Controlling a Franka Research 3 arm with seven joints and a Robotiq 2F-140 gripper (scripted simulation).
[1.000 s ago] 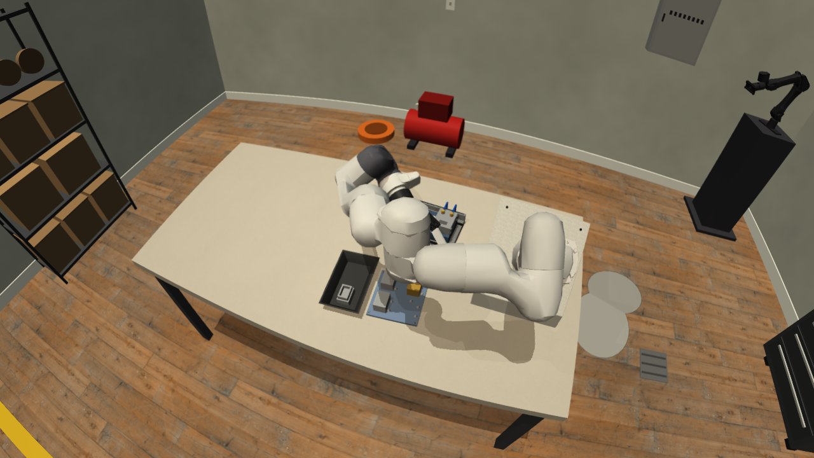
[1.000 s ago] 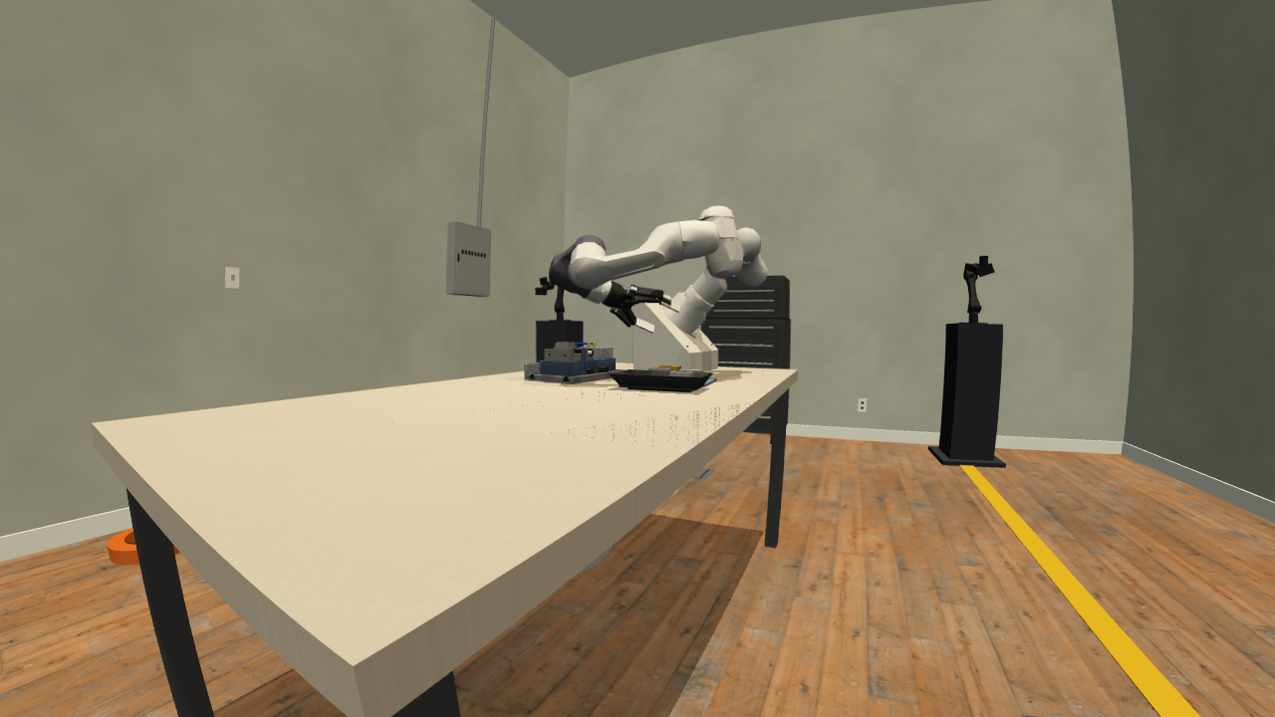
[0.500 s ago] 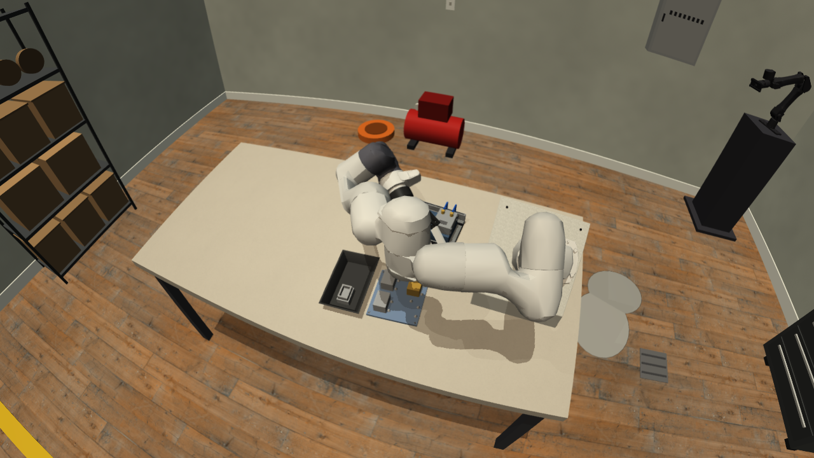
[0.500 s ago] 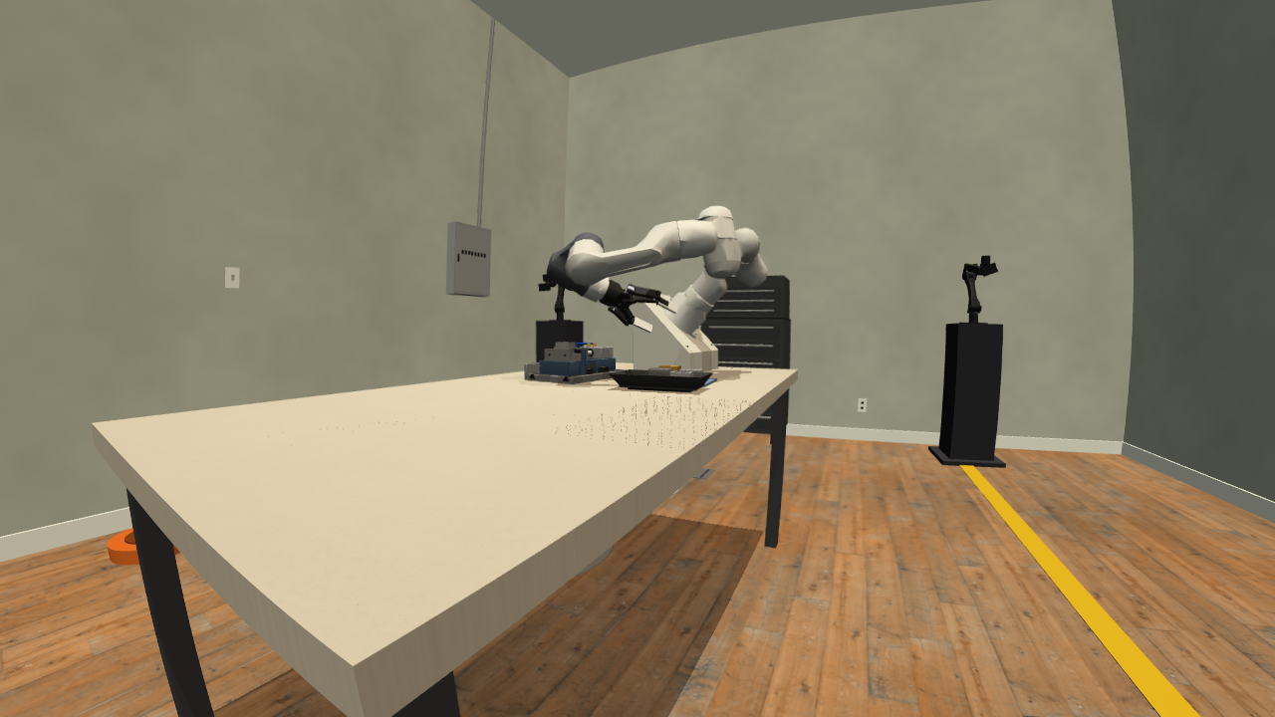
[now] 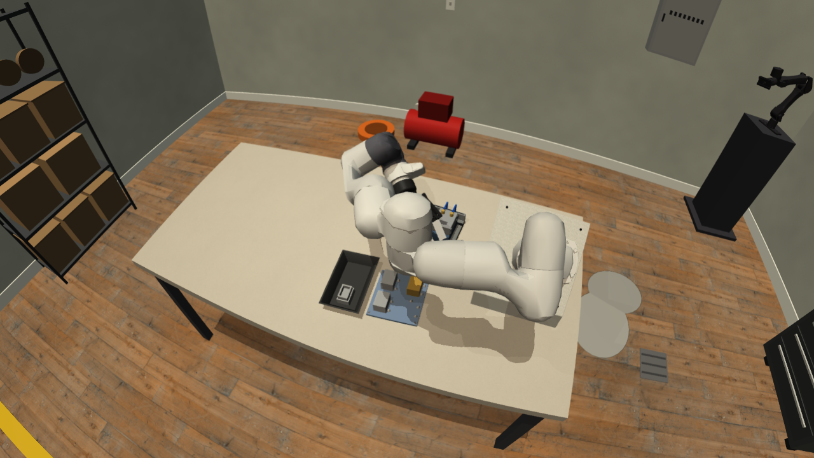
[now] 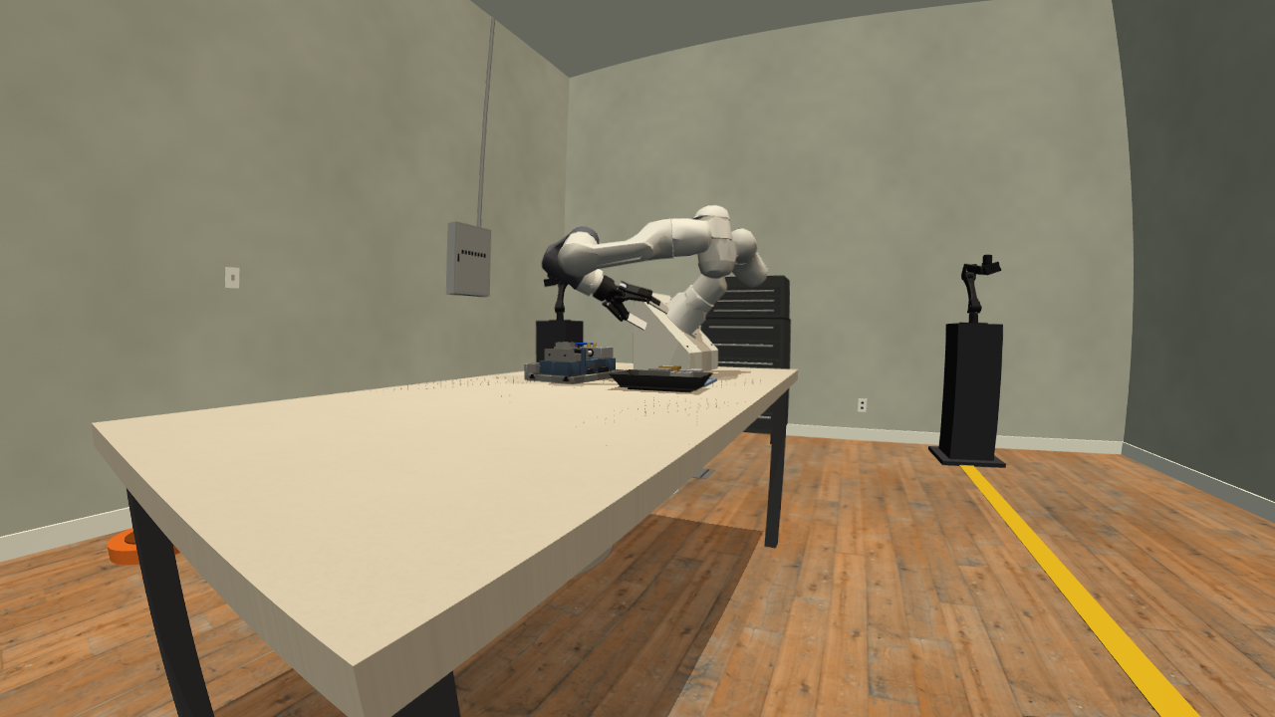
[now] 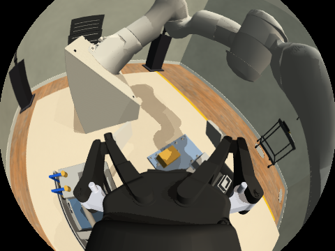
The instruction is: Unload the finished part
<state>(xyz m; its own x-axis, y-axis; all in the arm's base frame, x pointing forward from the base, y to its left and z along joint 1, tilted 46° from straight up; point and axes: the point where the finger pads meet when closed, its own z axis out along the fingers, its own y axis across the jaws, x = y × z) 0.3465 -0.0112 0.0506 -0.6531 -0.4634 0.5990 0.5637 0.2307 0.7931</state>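
Right now my hand is 70 mm short of the blue vise, 230 mm to the left of it and 150 mm above it. The rest, counted from my hand: grey actuator box: 30 mm behind, 210 mm to the right, 120 mm below; blue fixture plate: 60 mm ahead, 100 mm to the left, 190 mm below; orange block: 10 mm ahead, 60 mm to the left, 170 mm below.
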